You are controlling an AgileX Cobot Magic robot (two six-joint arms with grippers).
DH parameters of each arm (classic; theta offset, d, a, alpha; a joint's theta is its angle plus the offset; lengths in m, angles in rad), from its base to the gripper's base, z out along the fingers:
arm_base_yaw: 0 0.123 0 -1.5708
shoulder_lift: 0.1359 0 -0.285 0
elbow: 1.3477 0 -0.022 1.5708
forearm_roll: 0 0.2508 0 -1.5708
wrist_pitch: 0 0 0.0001 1.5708
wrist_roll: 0 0.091 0 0
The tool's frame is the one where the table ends.
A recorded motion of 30 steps. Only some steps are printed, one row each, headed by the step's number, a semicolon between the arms.
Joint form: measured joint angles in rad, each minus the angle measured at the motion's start. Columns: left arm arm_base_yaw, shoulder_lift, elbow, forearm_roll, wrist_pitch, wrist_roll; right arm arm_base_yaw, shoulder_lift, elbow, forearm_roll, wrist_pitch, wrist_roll.
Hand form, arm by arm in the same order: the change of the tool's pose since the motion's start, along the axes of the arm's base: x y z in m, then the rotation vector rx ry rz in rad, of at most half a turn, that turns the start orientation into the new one. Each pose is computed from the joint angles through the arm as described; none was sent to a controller.
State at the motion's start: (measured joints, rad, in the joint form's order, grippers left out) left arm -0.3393 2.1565 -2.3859 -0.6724 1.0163 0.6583; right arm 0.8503 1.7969 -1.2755 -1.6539 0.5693 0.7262
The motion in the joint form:
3: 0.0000 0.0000 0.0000 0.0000 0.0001 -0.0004; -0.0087 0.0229 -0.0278 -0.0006 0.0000 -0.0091
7: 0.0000 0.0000 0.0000 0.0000 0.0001 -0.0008; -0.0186 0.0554 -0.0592 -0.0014 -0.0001 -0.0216
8: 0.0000 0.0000 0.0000 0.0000 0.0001 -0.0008; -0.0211 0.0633 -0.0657 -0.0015 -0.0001 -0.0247
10: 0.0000 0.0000 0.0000 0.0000 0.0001 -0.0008; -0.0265 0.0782 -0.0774 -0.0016 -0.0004 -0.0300
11: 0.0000 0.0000 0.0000 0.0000 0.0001 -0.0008; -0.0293 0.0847 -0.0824 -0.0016 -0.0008 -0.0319
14: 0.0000 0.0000 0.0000 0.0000 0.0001 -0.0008; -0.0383 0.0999 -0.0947 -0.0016 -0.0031 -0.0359
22: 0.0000 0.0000 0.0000 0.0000 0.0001 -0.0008; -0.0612 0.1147 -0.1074 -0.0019 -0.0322 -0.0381
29: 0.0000 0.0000 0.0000 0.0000 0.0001 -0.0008; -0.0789 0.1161 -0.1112 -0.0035 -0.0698 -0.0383
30: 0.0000 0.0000 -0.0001 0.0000 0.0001 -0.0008; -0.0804 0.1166 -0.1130 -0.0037 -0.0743 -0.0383
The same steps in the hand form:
3: 0.0000 0.0000 0.0000 -0.0002 0.0004 0.0001; 0.0068 0.0023 -0.0008 -0.0051 -0.0058 -0.0056
7: 0.0000 0.0000 0.0000 -0.0003 0.0007 0.0003; 0.0152 0.0054 -0.0048 -0.0179 -0.0083 -0.0112
8: 0.0000 0.0000 0.0000 -0.0003 0.0007 0.0003; 0.0172 0.0060 -0.0061 -0.0219 -0.0081 -0.0127
10: 0.0000 0.0000 0.0000 -0.0003 0.0007 0.0003; 0.0211 0.0068 -0.0089 -0.0292 -0.0071 -0.0161
11: 0.0000 0.0000 0.0000 -0.0003 0.0007 0.0003; 0.0229 0.0070 -0.0102 -0.0320 -0.0063 -0.0179
14: 0.0000 0.0000 0.0000 -0.0003 0.0007 0.0003; 0.0278 0.0068 -0.0130 -0.0373 -0.0042 -0.0235
22: 0.0000 0.0000 0.0000 -0.0003 0.0007 0.0003; 0.0359 0.0040 -0.0163 -0.0343 0.0071 -0.0191
29: 0.0000 0.0000 0.0000 -0.0003 0.0007 0.0003; 0.0402 0.0015 -0.0166 -0.0249 0.0177 -0.0020
30: 0.0000 0.0000 0.0000 -0.0004 0.0006 0.0003; 0.0407 0.0016 -0.0164 -0.0231 0.0182 0.0007

